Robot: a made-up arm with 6 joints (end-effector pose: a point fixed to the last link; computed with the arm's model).
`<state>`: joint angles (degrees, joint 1 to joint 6).
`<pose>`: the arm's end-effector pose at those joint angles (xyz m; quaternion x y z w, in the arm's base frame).
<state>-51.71 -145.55 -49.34 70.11 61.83 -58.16</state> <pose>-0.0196 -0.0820 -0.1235 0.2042 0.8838 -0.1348 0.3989</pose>
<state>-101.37 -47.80 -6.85 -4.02 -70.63 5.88</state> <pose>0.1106 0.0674 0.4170 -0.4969 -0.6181 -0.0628 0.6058</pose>
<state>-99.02 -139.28 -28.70 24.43 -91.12 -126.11</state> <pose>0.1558 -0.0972 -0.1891 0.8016 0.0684 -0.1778 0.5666</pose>
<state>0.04 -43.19 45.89 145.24 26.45 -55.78</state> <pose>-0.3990 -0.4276 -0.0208 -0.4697 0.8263 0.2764 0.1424</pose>
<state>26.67 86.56 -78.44 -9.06 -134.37 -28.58</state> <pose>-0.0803 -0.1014 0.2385 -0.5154 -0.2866 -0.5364 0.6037</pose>
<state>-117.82 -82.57 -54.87 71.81 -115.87 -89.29</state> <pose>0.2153 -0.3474 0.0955 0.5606 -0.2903 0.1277 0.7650</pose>
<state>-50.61 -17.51 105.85 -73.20 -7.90 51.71</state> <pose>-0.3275 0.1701 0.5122 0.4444 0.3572 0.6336 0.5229</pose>
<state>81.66 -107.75 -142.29 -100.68 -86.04 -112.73</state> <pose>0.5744 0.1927 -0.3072 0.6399 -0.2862 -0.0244 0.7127</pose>
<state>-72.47 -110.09 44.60 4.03 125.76 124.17</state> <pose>0.4310 -0.6141 0.5618 0.3015 -0.3491 -0.0399 0.8864</pose>
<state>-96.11 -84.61 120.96 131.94 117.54 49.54</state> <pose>-0.0440 0.0228 0.3783 0.4960 0.7080 -0.4993 0.0587</pose>
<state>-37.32 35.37 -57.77 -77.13 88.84 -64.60</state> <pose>-0.3106 -0.2493 0.1357 -0.4370 0.7430 -0.3208 0.3926</pose>
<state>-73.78 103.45 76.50 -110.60 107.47 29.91</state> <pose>0.3738 -0.2288 0.7625 0.8108 -0.3623 0.0216 0.4591</pose>
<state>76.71 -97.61 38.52 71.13 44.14 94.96</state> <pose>-0.1311 0.4758 0.4427 -0.6262 -0.5636 -0.3016 0.4465</pose>
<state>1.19 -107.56 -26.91 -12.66 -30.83 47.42</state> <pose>0.1581 0.1860 0.4347 -0.2110 -0.6911 -0.1119 0.6821</pose>
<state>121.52 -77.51 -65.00 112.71 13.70 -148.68</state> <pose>0.2721 0.2725 0.0830 -0.3892 0.5030 0.6292 0.4468</pose>
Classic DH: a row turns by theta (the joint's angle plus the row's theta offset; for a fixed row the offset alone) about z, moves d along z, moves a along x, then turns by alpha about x. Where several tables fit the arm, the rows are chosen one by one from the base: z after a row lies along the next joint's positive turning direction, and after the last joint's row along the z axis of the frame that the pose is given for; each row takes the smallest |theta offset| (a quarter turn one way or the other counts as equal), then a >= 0, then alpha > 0; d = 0 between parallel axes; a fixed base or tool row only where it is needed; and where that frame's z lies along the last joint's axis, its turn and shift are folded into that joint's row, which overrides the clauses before.
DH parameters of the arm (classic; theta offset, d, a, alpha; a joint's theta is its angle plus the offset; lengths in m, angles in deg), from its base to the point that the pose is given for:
base (fixed): 90 0.1748 0 90
joint 1: -90 -0.0015 0.14 -90
joint 2: 0 -0.1888 0.0779 90
joint 3: 0 -0.2042 -0.2025 90
joint 4: 90 -0.1427 0.1177 -90
joint 5: -69.84 0 -0.273 0
joint 6: 55.51 0 0.3972 0
tool (fixed): 14.33 -0.0813 0 0

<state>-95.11 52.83 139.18 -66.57 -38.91 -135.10</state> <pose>-0.2445 0.1864 0.9209 0.2595 -0.5124 0.8119 0.1042</pose>
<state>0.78 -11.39 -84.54 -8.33 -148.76 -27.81</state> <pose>-0.2482 -0.0501 -0.1306 0.0007 0.6579 0.7473 0.0930</pose>
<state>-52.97 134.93 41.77 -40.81 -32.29 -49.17</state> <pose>0.0876 -0.1361 0.3391 0.3163 -0.6768 0.5835 0.3185</pose>
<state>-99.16 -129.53 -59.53 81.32 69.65 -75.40</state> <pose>-0.0373 -0.3100 0.0583 0.0829 0.7020 -0.5298 0.4687</pose>
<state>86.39 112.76 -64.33 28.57 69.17 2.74</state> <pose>-0.3655 -0.1266 0.3458 0.2850 -0.1204 0.9506 0.0253</pose>
